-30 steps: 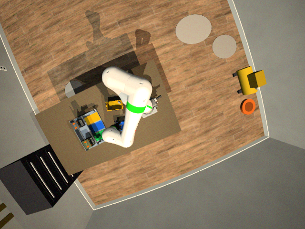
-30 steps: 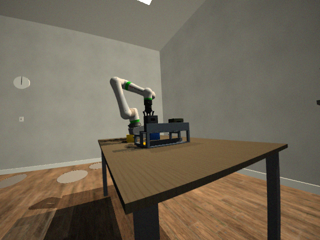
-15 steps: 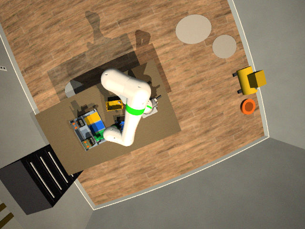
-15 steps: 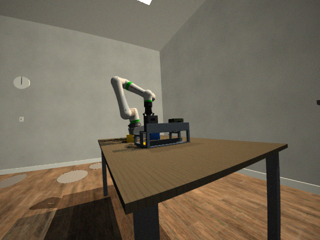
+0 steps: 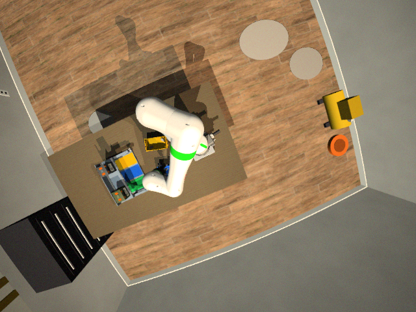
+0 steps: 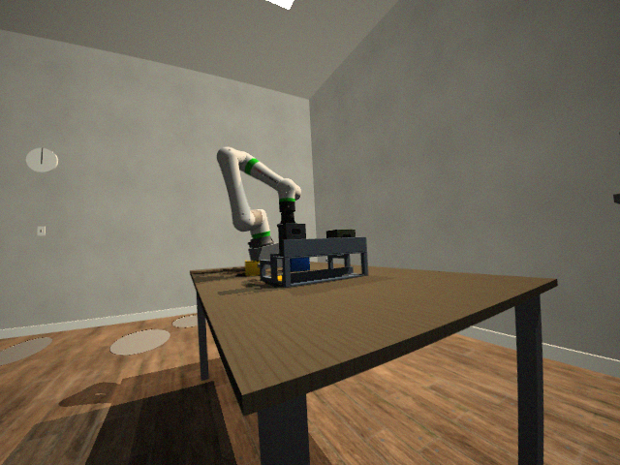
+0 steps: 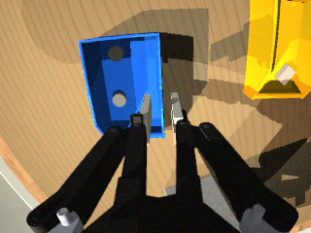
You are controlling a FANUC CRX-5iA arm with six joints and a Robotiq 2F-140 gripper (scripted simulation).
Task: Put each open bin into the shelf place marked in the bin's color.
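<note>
Now: hand 9 cm above the blue bin, 5 cm to the right of it and 2 cm short of it. Also, from my hand: yellow bin 20 cm to the right, 9 cm below, 3 cm behind; blue mark 32 cm ahead, 12 cm to the right, 12 cm below; green mark 34 cm ahead, 12 cm below, 1 cm to the right.
</note>
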